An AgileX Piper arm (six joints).
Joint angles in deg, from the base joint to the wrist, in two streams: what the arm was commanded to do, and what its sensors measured. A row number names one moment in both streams.
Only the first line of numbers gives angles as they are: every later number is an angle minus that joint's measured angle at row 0.
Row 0, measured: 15.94 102.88 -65.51 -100.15 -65.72 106.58
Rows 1 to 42, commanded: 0.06 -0.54 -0.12 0.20 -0.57 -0.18; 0.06 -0.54 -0.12 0.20 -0.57 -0.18; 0.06 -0.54 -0.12 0.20 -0.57 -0.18; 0.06 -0.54 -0.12 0.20 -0.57 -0.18; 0.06 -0.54 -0.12 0.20 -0.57 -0.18; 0.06 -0.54 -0.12 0.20 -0.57 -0.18; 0.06 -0.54 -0.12 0.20 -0.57 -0.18; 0.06 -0.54 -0.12 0.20 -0.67 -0.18; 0.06 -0.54 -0.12 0.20 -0.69 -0.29; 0.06 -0.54 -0.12 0.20 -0.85 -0.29; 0.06 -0.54 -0.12 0.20 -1.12 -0.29; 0.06 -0.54 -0.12 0.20 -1.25 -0.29; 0.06 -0.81 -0.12 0.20 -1.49 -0.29; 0.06 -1.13 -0.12 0.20 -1.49 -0.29; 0.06 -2.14 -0.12 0.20 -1.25 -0.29; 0.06 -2.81 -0.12 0.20 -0.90 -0.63; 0.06 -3.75 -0.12 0.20 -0.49 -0.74; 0.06 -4.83 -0.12 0.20 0.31 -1.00; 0.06 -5.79 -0.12 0.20 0.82 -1.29; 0.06 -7.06 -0.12 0.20 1.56 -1.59; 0.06 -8.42 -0.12 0.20 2.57 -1.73; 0.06 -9.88 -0.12 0.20 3.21 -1.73; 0.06 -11.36 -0.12 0.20 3.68 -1.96; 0.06 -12.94 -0.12 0.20 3.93 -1.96; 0.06 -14.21 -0.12 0.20 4.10 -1.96; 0.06 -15.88 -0.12 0.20 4.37 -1.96; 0.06 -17.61 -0.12 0.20 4.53 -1.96; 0.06 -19.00 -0.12 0.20 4.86 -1.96; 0.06 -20.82 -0.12 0.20 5.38 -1.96; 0.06 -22.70 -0.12 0.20 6.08 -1.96; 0.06 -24.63 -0.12 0.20 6.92 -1.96; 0.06 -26.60 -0.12 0.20 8.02 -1.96; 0.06 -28.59 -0.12 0.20 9.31 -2.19; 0.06 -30.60 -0.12 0.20 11.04 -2.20; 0.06 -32.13 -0.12 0.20 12.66 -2.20; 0.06 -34.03 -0.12 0.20 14.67 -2.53; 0.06 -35.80 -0.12 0.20 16.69 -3.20; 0.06 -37.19 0.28 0.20 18.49 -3.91; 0.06 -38.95 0.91 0.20 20.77 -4.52; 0.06 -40.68 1.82 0.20 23.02 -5.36; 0.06 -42.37 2.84 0.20 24.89 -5.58; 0.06 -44.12 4.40 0.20 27.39 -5.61
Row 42, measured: 0.00 -38.53 0.65 -0.11 18.66 -3.60
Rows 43 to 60, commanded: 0.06 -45.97 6.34 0.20 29.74 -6.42; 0.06 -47.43 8.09 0.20 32.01 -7.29; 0.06 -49.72 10.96 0.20 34.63 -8.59; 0.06 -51.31 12.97 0.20 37.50 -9.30; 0.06 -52.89 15.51 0.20 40.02 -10.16; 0.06 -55.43 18.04 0.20 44.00 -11.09; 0.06 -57.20 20.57 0.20 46.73 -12.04; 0.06 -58.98 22.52 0.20 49.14 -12.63; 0.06 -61.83 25.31 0.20 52.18 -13.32; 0.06 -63.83 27.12 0.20 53.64 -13.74; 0.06 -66.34 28.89 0.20 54.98 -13.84; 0.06 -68.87 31.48 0.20 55.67 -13.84; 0.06 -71.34 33.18 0.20 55.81 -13.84; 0.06 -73.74 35.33 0.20 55.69 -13.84; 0.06 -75.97 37.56 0.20 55.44 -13.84; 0.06 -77.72 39.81 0.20 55.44 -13.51; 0.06 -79.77 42.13 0.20 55.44 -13.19; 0.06 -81.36 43.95 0.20 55.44 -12.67
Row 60, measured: 0.00 -75.14 37.06 0.11 54.75 -13.20
